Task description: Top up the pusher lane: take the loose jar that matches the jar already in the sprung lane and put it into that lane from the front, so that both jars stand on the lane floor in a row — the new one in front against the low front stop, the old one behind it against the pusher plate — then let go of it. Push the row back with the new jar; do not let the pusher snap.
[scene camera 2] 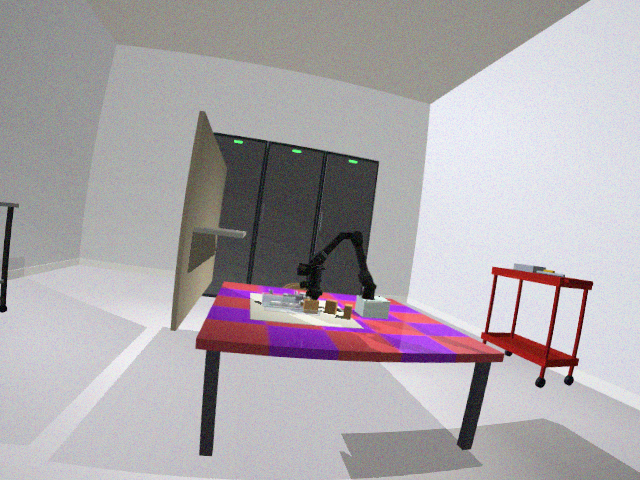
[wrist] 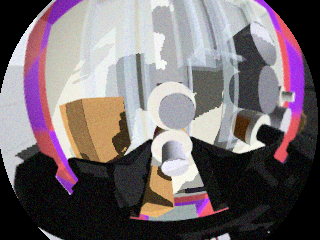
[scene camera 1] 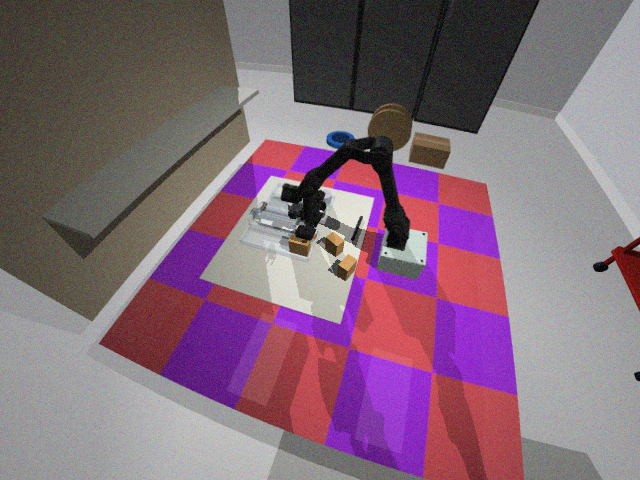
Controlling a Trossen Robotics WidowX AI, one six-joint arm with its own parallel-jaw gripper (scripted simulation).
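My gripper [scene camera 1: 311,233] is visible; the wrist view also has my gripper [wrist: 170,141]. Things visible to me: a clear pusher rack [scene camera 1: 273,214] and a brown box [wrist: 98,128].
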